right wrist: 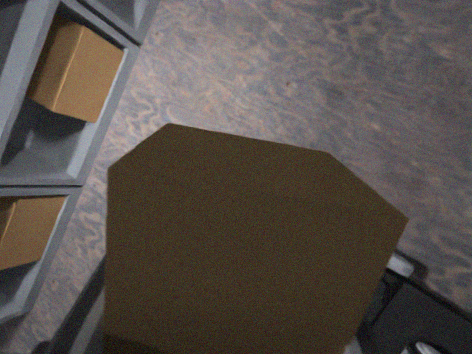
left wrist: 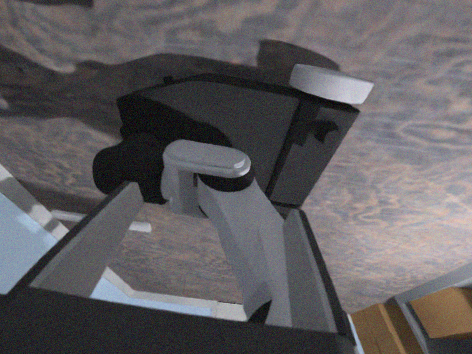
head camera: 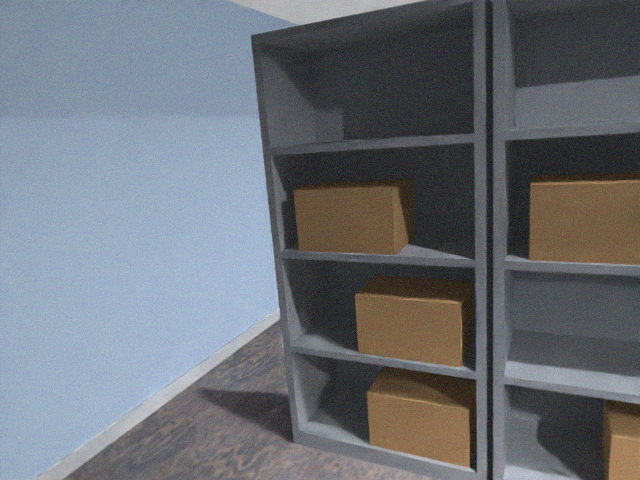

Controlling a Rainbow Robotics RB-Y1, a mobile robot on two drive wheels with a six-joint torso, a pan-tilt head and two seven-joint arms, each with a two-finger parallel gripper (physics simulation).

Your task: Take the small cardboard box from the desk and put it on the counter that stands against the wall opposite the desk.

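Frame: origin at the robot's base, x right, y ahead, z up, level; metres.
Where they show: left gripper, fingertip midpoint: (left wrist: 214, 204).
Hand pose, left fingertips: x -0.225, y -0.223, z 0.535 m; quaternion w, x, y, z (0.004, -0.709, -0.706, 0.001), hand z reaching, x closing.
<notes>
After its pixels a point has its place.
The small cardboard box (right wrist: 240, 225) {x 0.372, y 0.350, z 1.287 m} fills the lower middle of the right wrist view, brown and in shadow. My right gripper (right wrist: 227, 325) is shut on it and holds it above the floor; the box hides the fingertips. My left gripper (left wrist: 214, 204) {x -0.225, y -0.223, z 0.535 m} is open, with no object between its fingers; part of my own arm and base shows beyond them. Neither gripper shows in the head view. The desk's top and the counter do not show in the head view.
A grey shelf unit (head camera: 480, 206) (right wrist: 106, 110) holding larger cardboard boxes (head camera: 345, 219) {x -0.949, y 1.564, z 1.136 m} (head camera: 409, 328) {x -0.697, y 1.584, z 0.679 m} (right wrist: 87, 75) {x 0.267, y 1.658, z 0.242 m} stands ahead and to the right. A blue wall (head camera: 129, 232) {x -2.232, y 1.478, z 1.052 m} runs along the left. My dark base (left wrist: 240, 110) {x -0.172, y -0.218, z 0.169 m} (right wrist: 430, 310) {x 0.187, y -0.194, z 0.170 m} stands on the wood-patterned floor (head camera: 206, 434) {x -1.769, y 1.388, z 0.001 m}.
</notes>
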